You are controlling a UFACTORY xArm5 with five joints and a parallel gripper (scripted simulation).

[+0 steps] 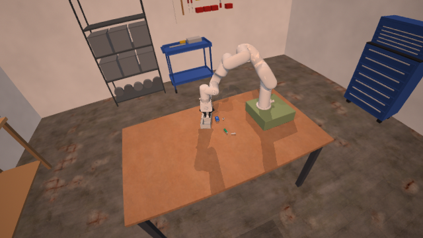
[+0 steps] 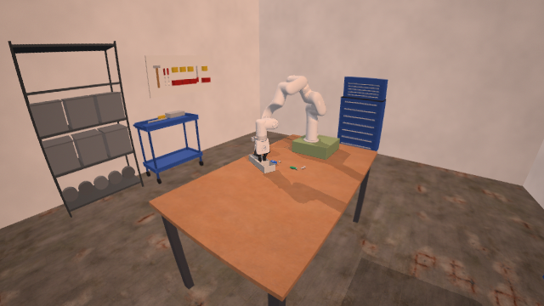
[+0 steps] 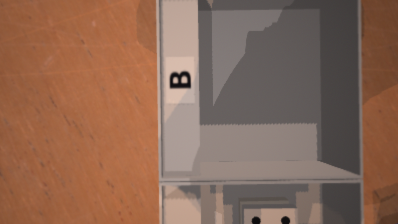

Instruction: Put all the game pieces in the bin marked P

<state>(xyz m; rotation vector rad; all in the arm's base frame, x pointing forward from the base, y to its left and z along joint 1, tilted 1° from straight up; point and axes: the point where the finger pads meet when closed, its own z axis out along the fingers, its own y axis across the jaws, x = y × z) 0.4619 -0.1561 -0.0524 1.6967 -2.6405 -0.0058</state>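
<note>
Right now my hand is 20 mm above the bin marked P and 10 mm short of it. Round my hand: hex nut (120 mm behind, 70 mm to the left, 40 mm below); blue block battery (70 mm behind, 60 mm to the left, 30 mm below); cream domino (30 mm below).
</note>
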